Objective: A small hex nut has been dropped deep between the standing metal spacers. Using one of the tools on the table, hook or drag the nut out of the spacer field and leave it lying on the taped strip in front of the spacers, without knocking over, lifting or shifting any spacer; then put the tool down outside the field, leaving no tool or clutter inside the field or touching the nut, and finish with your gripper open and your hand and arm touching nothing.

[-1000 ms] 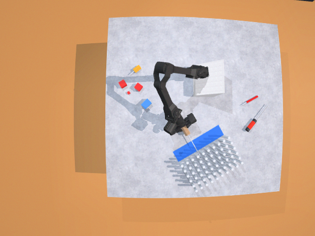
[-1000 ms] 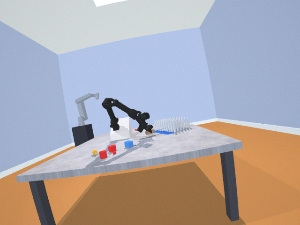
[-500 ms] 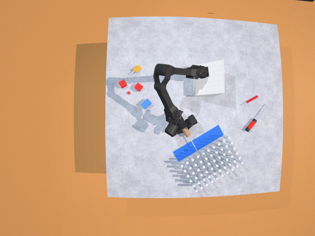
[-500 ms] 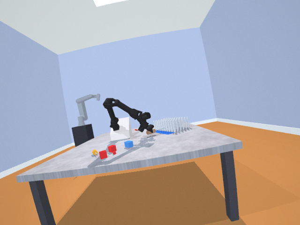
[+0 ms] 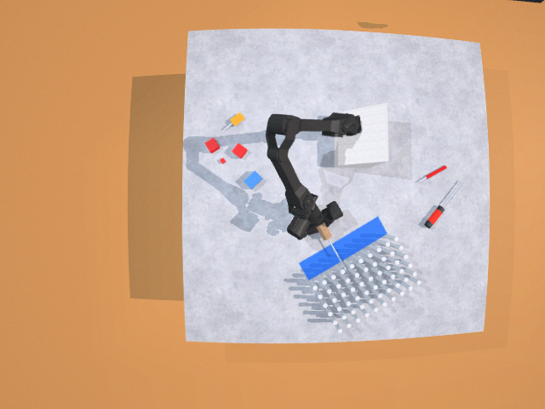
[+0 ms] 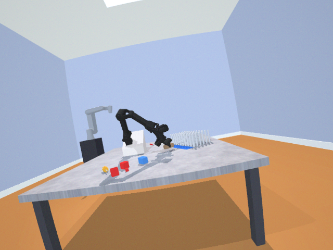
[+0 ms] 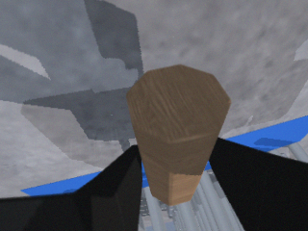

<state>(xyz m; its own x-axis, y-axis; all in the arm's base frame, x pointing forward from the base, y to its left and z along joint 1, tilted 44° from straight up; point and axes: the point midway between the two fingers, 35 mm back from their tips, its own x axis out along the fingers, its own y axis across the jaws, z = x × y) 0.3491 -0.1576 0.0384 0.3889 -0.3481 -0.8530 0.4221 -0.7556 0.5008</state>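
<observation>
Now: gripper tip 90 mm short of the blue taped strip, 90 mm to the right of it and 30 mm above it. From my gripper tip the other things lie so: hex nut (260 mm ahead, 130 mm to the left, 30 mm below); then blue cube (200 mm behind, 250 mm to the right, 10 mm below); then hook tool (90 mm ahead, 40 mm to the left).
</observation>
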